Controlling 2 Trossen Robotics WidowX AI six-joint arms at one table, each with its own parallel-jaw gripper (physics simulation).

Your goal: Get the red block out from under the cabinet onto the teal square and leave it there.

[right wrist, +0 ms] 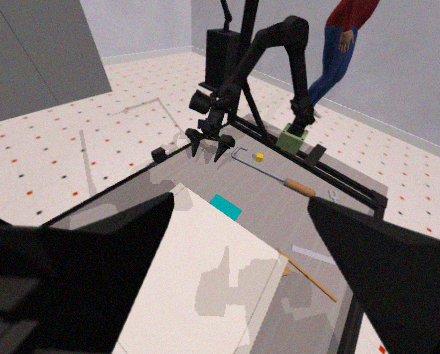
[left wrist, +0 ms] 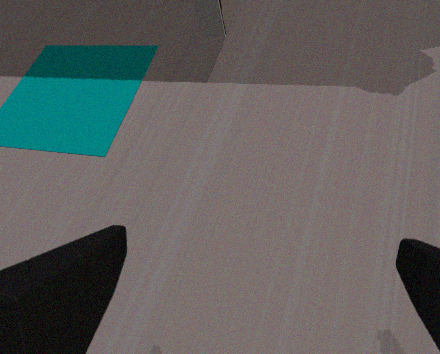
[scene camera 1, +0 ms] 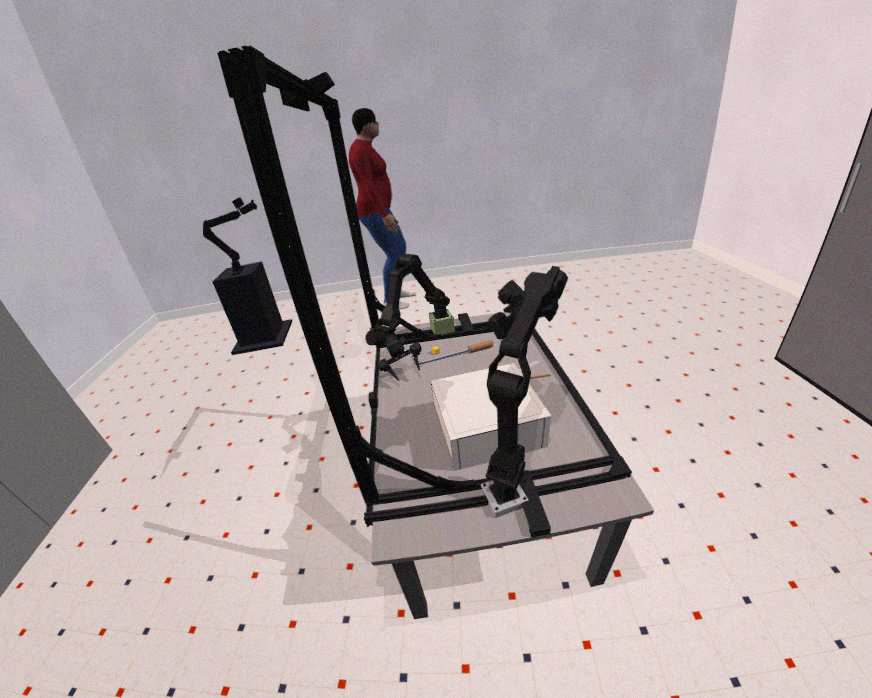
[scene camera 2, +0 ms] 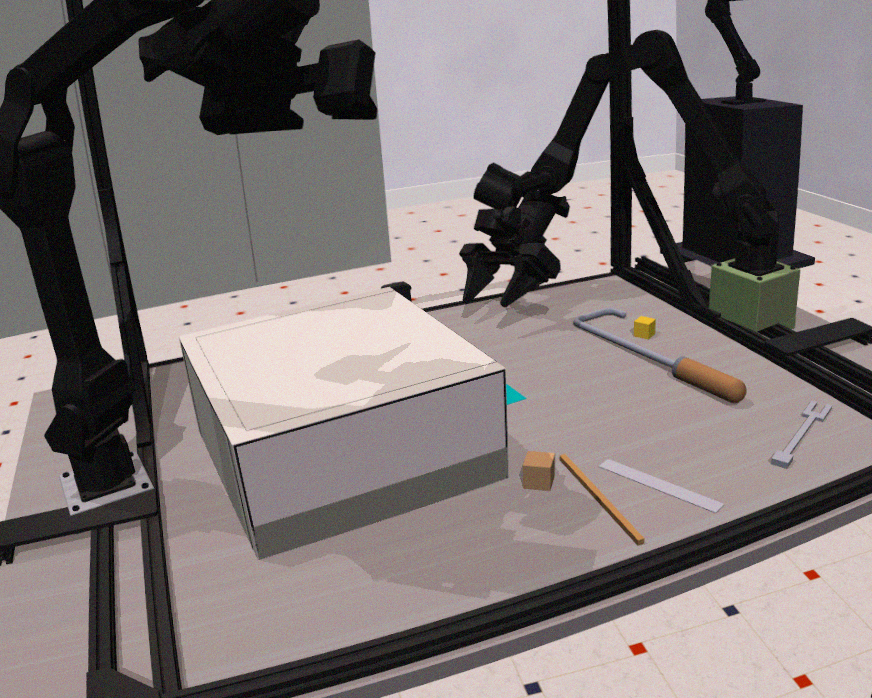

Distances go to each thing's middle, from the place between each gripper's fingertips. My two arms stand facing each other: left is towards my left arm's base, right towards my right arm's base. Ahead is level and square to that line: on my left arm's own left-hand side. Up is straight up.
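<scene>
My left hand is 110 mm to the left of the teal square (left wrist: pixel 73 99), 170 mm short of it and 50 mm above it. There's a white cabinet (scene camera 1: pixel 468 419) that's 230 mm ahead of my left hand, 310 mm to the right of it and 20 mm above it. You'd find a wooden-handled hook tool (scene camera 2: pixel 731 389) 170 mm to the left of my left hand, 210 mm ahead of it and 30 mm below it. And there's a tan cube (scene camera 2: pixel 539 467), which is 130 mm to the right of my left hand, 400 mm ahead of it and 40 mm below it.
The white cabinet is 3 cm to the right of my right hand, 4 cm behind it and 33 cm below it. That teal square is 10 cm behind my right hand, 17 cm to the left of it and 39 cm below it. There's also a thin wooden stick (scene camera 2: pixel 577 473), a fair way to the left of my right hand, a fair way ahead of it and far below it. The tan cube is 13 cm ahead of my right hand, 14 cm to the left of it and 38 cm below it.
</scene>
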